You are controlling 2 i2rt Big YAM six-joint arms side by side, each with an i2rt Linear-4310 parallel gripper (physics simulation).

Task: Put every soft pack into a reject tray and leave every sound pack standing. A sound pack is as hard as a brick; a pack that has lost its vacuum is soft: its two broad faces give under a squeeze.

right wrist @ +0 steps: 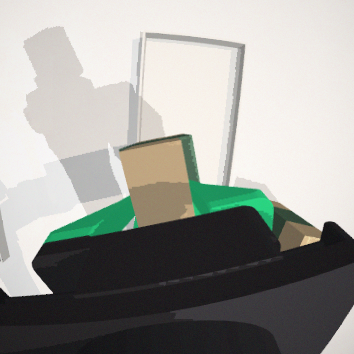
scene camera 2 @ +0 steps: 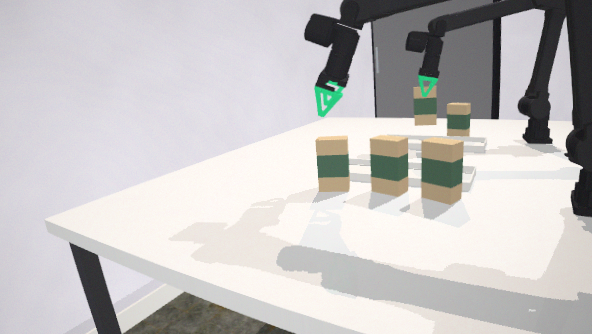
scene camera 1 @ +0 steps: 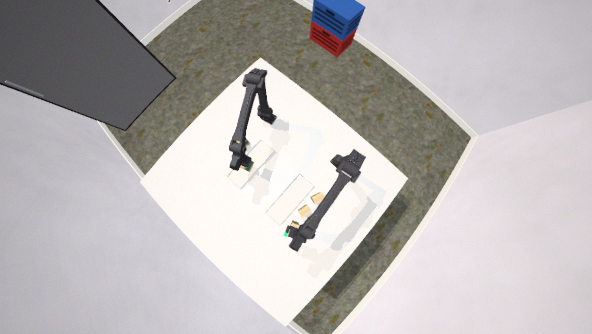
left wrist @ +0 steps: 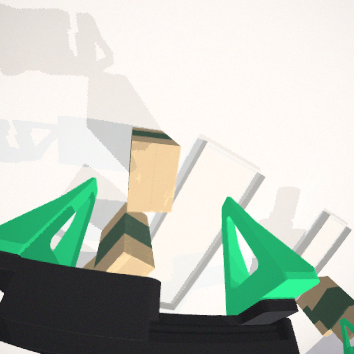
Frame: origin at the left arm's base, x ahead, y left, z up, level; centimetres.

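Where they show: left gripper, fingertip midpoint: (scene camera 2: pixel 323 110) (scene camera 1: pixel 293 235) (left wrist: pixel 161 192); right gripper, fingertip midpoint: (right wrist: pixel 165 192) (scene camera 2: pixel 423 96) (scene camera 1: pixel 245 164) (left wrist: pixel 345 317); right arm's base, link origin: (scene camera 2: pixel 536 140) (scene camera 1: pixel 268 117).
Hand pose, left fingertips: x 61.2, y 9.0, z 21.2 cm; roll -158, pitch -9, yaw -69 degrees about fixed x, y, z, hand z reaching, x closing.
After its pixels a point has its place.
My left gripper (scene camera 1: pixel 287 233) {x 61.1, y 9.0, z 21.2 cm} (scene camera 2: pixel 323 112) {x 61.1, y 9.0, z 21.2 cm} (left wrist: pixel 161 192) {x 61.1, y 9.0, z 21.2 cm} is open and empty, above the end pack (scene camera 1: pixel 295 225) {x 56.6, y 6.9, z 14.0 cm} (scene camera 2: pixel 333 164) {x 58.4, y 10.4, z 7.6 cm} (left wrist: pixel 152 175) {x 60.1, y 8.4, z 14.0 cm}. That pack stands upright in a row with a middle pack (scene camera 1: pixel 304 210) {x 45.1, y 4.3, z 14.0 cm} (scene camera 2: pixel 388 166) {x 44.5, y 7.8, z 7.5 cm} and another pack (scene camera 1: pixel 317 198) {x 33.0, y 5.1, z 14.0 cm} (scene camera 2: pixel 442 171) {x 31.4, y 8.4, z 7.6 cm}, beside the near tray (scene camera 1: pixel 282 193) {x 48.0, y -15.1, z 0.3 cm} (scene camera 2: pixel 471 181) {x 26.9, y -5.0, z 1.5 cm}. My right gripper (scene camera 2: pixel 426 92) {x 50.9, y -46.3, z 18.9 cm} is shut on a tan and green pack (scene camera 1: pixel 248 166) {x 50.4, y -43.8, z 18.0 cm} (scene camera 2: pixel 425 106) {x 49.6, y -44.1, z 15.5 cm} (right wrist: pixel 159 175) {x 52.9, y -45.8, z 22.4 cm}, held upright, raised near the far tray (scene camera 1: pixel 258 170) {x 48.4, y -41.8, z 1.6 cm} (right wrist: pixel 239 100) {x 60.8, y -56.0, z 2.1 cm}. Its fingertips are hidden in the right wrist view.
One more pack (scene camera 2: pixel 458 120) {x 41.1, y -61.9, z 7.7 cm} (right wrist: pixel 300 232) {x 45.8, y -62.5, z 13.3 cm} stands beyond the far tray, partly hidden by the right arm in scene camera 1. Blue and red crates (scene camera 1: pixel 336 22) stand on the floor past the table. The table's edge (scene camera 2: pixel 150 277) {x 73.3, y 57.6, z -3.8 cm} runs across scene camera 2.
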